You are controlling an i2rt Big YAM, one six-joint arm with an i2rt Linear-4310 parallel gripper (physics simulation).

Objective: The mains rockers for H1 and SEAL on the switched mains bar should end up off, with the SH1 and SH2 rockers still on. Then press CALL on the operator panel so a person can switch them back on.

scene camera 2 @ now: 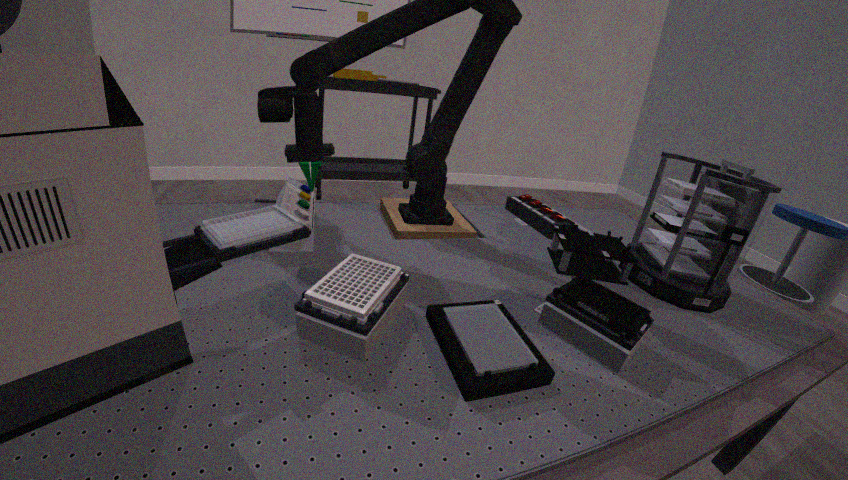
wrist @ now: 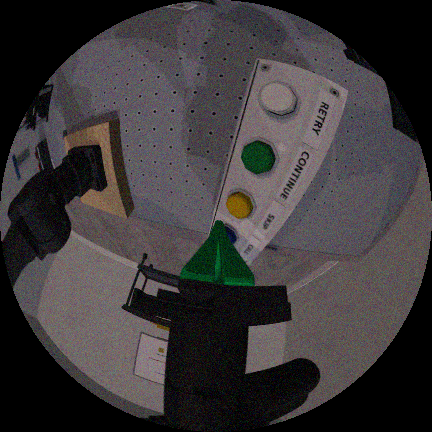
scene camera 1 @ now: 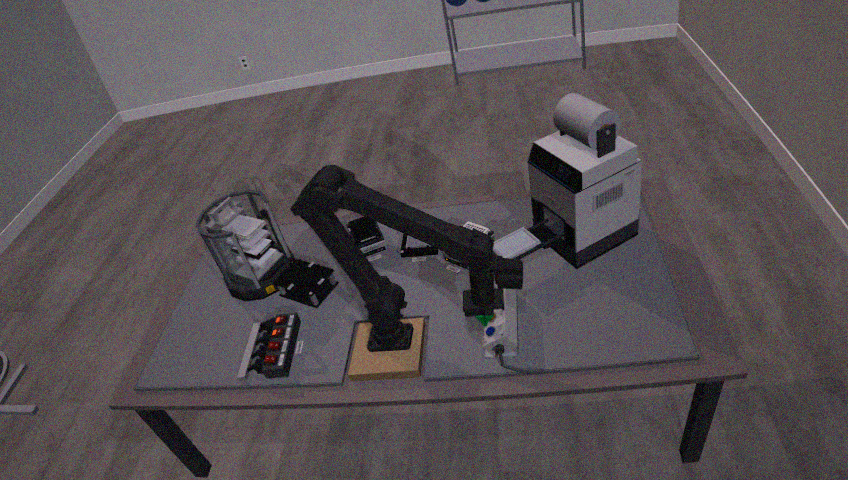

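Seen in the pictures: gripper, fingertip midpoint: (scene camera 2: 311, 191) (wrist: 217, 223) (scene camera 1: 485, 324); arm's base at its link origin: (scene camera 2: 425, 216) (wrist: 86, 165) (scene camera 1: 391, 339).
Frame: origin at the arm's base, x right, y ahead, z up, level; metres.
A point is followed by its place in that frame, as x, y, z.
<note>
The switched mains bar (scene camera 1: 294, 333) @[-0.296, 0.026, 0.009] (scene camera 2: 534, 220) @[-0.297, 0.025, 0.007] lies left of the arm's base in scene camera 1. Its two rear rockers (scene camera 1: 280, 320) @[-0.340, 0.055, 0.037] (scene camera 1: 277, 331) @[-0.336, 0.011, 0.037] glow bright orange; the two front rockers (scene camera 1: 273, 345) @[-0.333, -0.041, 0.036] (scene camera 1: 270, 359) @[-0.326, -0.091, 0.036] look darker red. Their name labels are unreadable. The operator panel (scene camera 1: 510, 333) @[0.333, -0.042, 0.050] (scene camera 2: 289, 201) @[0.309, 0.085, 0.064] (wrist: 287, 120) @[0.293, 0.104, 0.054] stands right of the base, with white, green, yellow and blue buttons. The blue CALL button (scene camera 1: 490, 331) @[0.283, -0.038, 0.057] (scene camera 2: 305, 187) @[0.283, -0.028, 0.057] (wrist: 231, 236) @[0.287, -0.023, 0.058] is partly hidden by the fingertips in the wrist view. My gripper (scene camera 1: 485, 321) @[0.268, -0.011, 0.054] (scene camera 2: 311, 186) @[0.268, -0.011, 0.054] (wrist: 217, 223) @[0.268, -0.011, 0.054] is shut and empty, fingertips down close beside that button; contact cannot be told.
A large white instrument (scene camera 1: 606, 208) @[0.621, 0.310, 0.155] (scene camera 2: 77, 237) @[0.465, 0.467, 0.171] stands behind the panel, with its plate tray (scene camera 1: 516, 242) @[0.357, 0.263, 0.095] (scene camera 2: 249, 227) @[0.350, 0.283, 0.097] extended. A carousel (scene camera 1: 241, 252) @[-0.468, 0.209, 0.181] (scene camera 2: 702, 237) stands back left. Plate stands (scene camera 2: 357, 291) @[0.204, 0.380, 0.051] (scene camera 2: 487, 339) @[0.043, 0.451, 0.015] (scene camera 2: 595, 315) @[-0.116, 0.467, 0.048] sit behind the arm. A cable (scene camera 1: 516, 368) @[0.344, -0.111, -0.007] leaves the panel's front.
</note>
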